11 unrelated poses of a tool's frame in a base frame.
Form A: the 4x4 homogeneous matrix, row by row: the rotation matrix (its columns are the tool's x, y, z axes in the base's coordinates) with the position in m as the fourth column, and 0 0 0 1 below. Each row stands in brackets.
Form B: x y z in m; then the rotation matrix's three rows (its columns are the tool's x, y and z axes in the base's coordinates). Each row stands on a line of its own. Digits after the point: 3 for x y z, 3 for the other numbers.
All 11 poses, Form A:
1: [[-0.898, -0.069, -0.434, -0.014], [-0.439, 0.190, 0.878, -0.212], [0.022, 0.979, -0.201, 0.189], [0, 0, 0, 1]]
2: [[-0.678, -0.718, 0.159, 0.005], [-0.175, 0.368, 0.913, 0.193], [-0.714, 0.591, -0.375, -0.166], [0, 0, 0, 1]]
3: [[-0.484, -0.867, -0.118, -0.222], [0.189, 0.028, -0.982, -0.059], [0.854, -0.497, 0.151, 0.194], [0, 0, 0, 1]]
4: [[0.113, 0.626, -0.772, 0.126], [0.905, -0.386, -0.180, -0.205], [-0.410, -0.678, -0.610, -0.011], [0, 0, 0, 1]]
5: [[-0.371, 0.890, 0.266, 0.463], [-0.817, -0.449, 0.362, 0.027], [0.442, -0.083, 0.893, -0.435], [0, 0, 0, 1]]
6: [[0.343, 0.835, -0.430, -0.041], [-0.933, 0.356, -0.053, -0.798], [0.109, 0.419, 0.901, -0.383], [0, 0, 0, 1]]
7: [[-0.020, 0.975, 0.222, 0.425], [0.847, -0.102, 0.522, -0.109], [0.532, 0.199, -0.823, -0.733], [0, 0, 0, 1]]
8: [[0.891, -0.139, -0.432, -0.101], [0.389, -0.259, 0.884, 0.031], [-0.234, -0.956, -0.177, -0.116], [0, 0, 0, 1]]
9: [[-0.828, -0.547, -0.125, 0.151], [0.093, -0.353, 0.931, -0.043], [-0.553, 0.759, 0.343, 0.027], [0, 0, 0, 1]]
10: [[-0.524, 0.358, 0.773, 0.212], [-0.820, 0.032, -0.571, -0.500], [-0.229, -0.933, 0.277, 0.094], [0, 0, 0, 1]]
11: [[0.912, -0.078, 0.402, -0.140], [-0.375, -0.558, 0.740, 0.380], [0.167, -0.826, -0.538, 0.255], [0, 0, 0, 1]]
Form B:
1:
-0.014, -0.212, 0.189
-0.898, -0.069, -0.434
-0.439, 0.190, 0.878
0.022, 0.979, -0.201

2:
0.005, 0.193, -0.166
-0.678, -0.718, 0.159
-0.175, 0.368, 0.913
-0.714, 0.591, -0.375

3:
-0.222, -0.059, 0.194
-0.484, -0.867, -0.118
0.189, 0.028, -0.982
0.854, -0.497, 0.151

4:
0.126, -0.205, -0.011
0.113, 0.626, -0.772
0.905, -0.386, -0.180
-0.410, -0.678, -0.610

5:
0.463, 0.027, -0.435
-0.371, 0.890, 0.266
-0.817, -0.449, 0.362
0.442, -0.083, 0.893

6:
-0.041, -0.798, -0.383
0.343, 0.835, -0.430
-0.933, 0.356, -0.053
0.109, 0.419, 0.901

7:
0.425, -0.109, -0.733
-0.020, 0.975, 0.222
0.847, -0.102, 0.522
0.532, 0.199, -0.823

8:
-0.101, 0.031, -0.116
0.891, -0.139, -0.432
0.389, -0.259, 0.884
-0.234, -0.956, -0.177

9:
0.151, -0.043, 0.027
-0.828, -0.547, -0.125
0.093, -0.353, 0.931
-0.553, 0.759, 0.343

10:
0.212, -0.500, 0.094
-0.524, 0.358, 0.773
-0.820, 0.032, -0.571
-0.229, -0.933, 0.277

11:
-0.140, 0.380, 0.255
0.912, -0.078, 0.402
-0.375, -0.558, 0.740
0.167, -0.826, -0.538

